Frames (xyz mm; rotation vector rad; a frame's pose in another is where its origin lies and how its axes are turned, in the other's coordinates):
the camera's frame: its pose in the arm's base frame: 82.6 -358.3 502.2 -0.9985 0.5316 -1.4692
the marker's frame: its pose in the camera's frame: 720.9 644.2 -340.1 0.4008 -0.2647 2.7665
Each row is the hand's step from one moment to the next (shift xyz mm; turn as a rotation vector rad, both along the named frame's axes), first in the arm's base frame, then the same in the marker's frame.
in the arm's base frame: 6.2 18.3 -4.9 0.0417 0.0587 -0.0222
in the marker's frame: 19.9 1.5 0.9 0.0731 -0.0133 0.0126
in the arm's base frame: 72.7 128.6 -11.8 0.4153 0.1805 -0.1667
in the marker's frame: 141.9 4.7 42.5 0.3527 -0.2892 0.1575
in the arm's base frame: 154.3 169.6 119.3 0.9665 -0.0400 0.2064
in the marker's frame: 162.8 46.3 195.3 0.2205 -0.5399 0.7988
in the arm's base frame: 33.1 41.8 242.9 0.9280 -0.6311 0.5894
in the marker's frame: -30.9 139.5 203.5 -0.4398 -0.5658 1.0456
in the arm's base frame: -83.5 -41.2 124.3 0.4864 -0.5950 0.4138
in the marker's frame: -104.8 108.9 35.7 -0.4983 -0.3584 0.6205
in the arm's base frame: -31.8 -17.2 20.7 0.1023 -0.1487 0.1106
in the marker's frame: -32.6 25.2 -6.2 -0.1333 -0.0726 0.1475
